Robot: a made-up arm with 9 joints. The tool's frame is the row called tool.
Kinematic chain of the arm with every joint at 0, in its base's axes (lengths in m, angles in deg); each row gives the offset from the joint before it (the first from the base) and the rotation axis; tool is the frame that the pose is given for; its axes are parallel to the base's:
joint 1: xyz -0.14 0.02 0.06 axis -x
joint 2: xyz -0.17 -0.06 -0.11 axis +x
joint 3: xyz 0.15 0 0.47 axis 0.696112 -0.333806 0.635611
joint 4: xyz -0.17 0 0.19 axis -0.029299 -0.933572 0.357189
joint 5: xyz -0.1 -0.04 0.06 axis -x
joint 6: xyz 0.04 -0.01 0 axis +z
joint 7: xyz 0.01 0 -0.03 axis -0.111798 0.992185 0.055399
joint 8: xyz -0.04 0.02 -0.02 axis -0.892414 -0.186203 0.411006
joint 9: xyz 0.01 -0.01 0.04 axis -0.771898 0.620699 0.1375
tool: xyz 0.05 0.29 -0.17
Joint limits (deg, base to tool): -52.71..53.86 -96.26..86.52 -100.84..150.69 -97.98..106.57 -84.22..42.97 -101.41..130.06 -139.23..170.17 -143.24..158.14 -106..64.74
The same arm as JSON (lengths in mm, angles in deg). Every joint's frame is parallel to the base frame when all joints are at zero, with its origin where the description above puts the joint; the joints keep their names.
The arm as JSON. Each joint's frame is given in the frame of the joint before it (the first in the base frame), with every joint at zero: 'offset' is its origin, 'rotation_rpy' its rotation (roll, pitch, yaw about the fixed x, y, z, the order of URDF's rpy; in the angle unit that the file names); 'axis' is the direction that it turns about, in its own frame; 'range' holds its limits. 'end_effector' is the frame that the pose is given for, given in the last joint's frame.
{"length_unit": "mm", "angle_unit": "deg", "chain": [{"id": "joint 1", "offset": [-140.0, 20.0, 60.0], "rotation_rpy": [0.0, 0.0, 0.0], "axis": [-1.0, 0.0, 0.0], "range": [-52.71, 53.86]}, {"id": "joint 2", "offset": [-170.0, -60.0, -110.0], "rotation_rpy": [0.0, 0.0, 0.0], "axis": [1.0, 0.0, 0.0], "range": [-96.26, 86.52]}, {"id": "joint 3", "offset": [150.0, 0.0, 470.0], "rotation_rpy": [0.0, 0.0, 0.0], "axis": [0.696112, -0.333806, 0.635611], "range": [-100.84, 150.69]}, {"id": "joint 4", "offset": [-170.0, 0.0, 190.0], "rotation_rpy": [0.0, 0.0, 0.0], "axis": [-0.029299, -0.933572, 0.357189], "range": [-97.98, 106.57]}, {"id": "joint 5", "offset": [-100.0, -40.0, 60.0], "rotation_rpy": [0.0, 0.0, 0.0], "axis": [-1.0, 0.0, 0.0], "range": [-84.22, 42.97]}, {"id": "joint 6", "offset": [40.0, -10.0, 0.0], "rotation_rpy": [0.0, 0.0, 0.0], "axis": [0.0, 0.0, 1.0], "range": [-101.41, 130.06]}, {"id": "joint 7", "offset": [10.0, 0.0, -30.0], "rotation_rpy": [0.0, 0.0, 0.0], "axis": [-0.111798, 0.992185, 0.055399], "range": [-139.23, 170.17]}, {"id": "joint 8", "offset": [-40.0, 20.0, -20.0], "rotation_rpy": [0.0, 0.0, 0.0], "axis": [-0.892414, -0.186203, 0.411006], "range": [-143.24, 158.14]}, {"id": "joint 9", "offset": [10.0, -10.0, 40.0], "rotation_rpy": [0.0, 0.0, 0.0], "axis": [-0.771898, 0.620699, 0.1375], "range": [-106.0, 64.74]}], "end_effector": {"offset": [50.0, 290.0, -170.0], "rotation_rpy": [0.0, 0.0, 0.0]}}
